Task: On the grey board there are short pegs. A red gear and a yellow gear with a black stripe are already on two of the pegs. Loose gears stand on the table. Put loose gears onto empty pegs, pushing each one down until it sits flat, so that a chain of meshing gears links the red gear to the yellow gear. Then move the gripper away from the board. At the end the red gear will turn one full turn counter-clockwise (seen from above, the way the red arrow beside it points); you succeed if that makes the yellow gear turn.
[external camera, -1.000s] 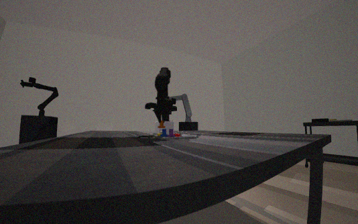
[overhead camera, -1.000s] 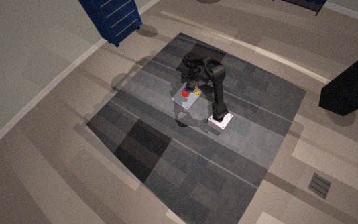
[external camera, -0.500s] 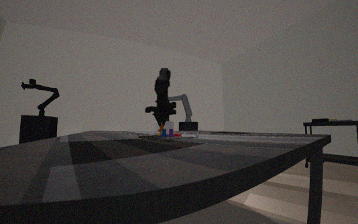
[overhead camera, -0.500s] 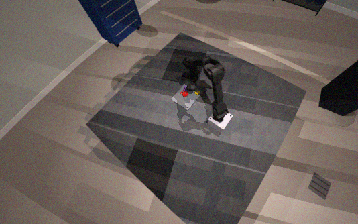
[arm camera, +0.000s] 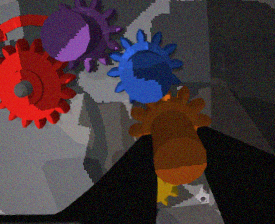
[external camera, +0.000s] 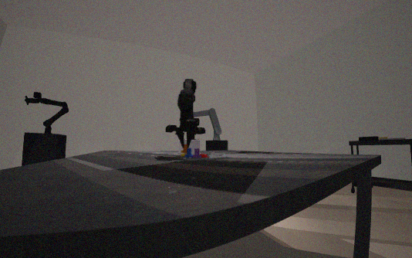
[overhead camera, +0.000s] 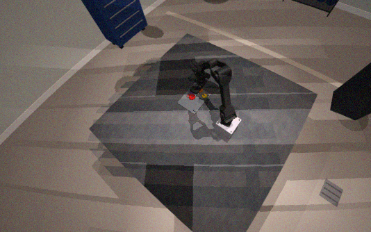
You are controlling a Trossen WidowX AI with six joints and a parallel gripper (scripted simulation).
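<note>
Right now the blue gear is 30 mm ahead of my gripper tip, 10 mm to the left of it and 30 mm below it. The rest, counted from my gripper tip: red gear: 40 mm ahead, 70 mm to the left, 30 mm below; then orange gear: 10 mm below; then purple gear: 50 mm ahead, 30 mm to the left, 30 mm below.
</note>
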